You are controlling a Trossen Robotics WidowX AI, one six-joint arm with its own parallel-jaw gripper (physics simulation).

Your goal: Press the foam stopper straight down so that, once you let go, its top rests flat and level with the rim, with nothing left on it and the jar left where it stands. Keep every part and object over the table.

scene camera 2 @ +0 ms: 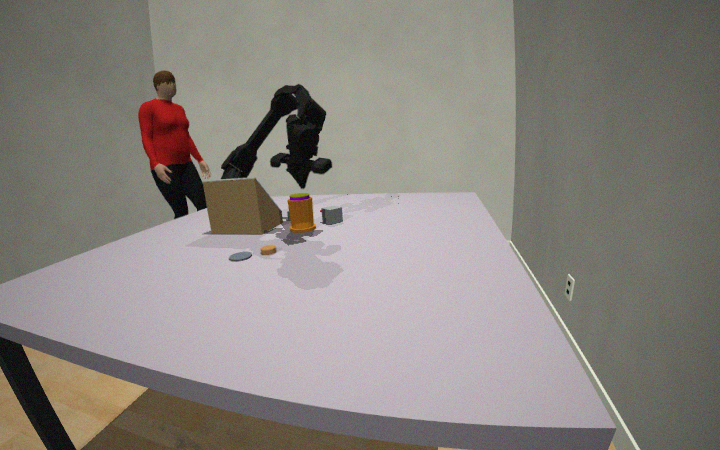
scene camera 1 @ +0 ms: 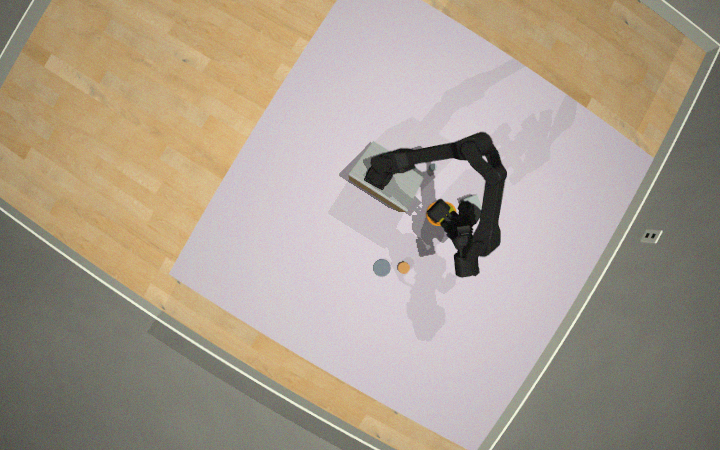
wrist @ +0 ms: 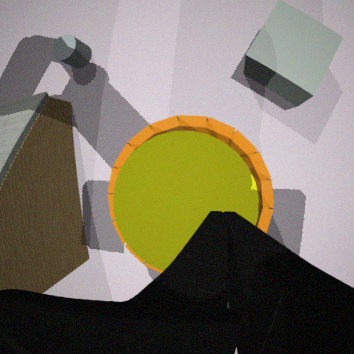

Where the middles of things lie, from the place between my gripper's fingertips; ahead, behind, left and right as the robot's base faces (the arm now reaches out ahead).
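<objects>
The foam stopper [wrist: 166, 186] is 3 cm below my hand and 2 cm behind it, and going by their middles, it's the nearest to my hand of the things named here. There's an orange jar [scene camera 2: 301, 212] that's 8 cm below my hand and 2 cm behind it. The small grey cylinder [wrist: 66, 48] is 12 cm below my hand, 13 cm to the left of it and 11 cm behind it; of the things named here, that cylinder is the farthest from my hand, going by their middles.
</objects>
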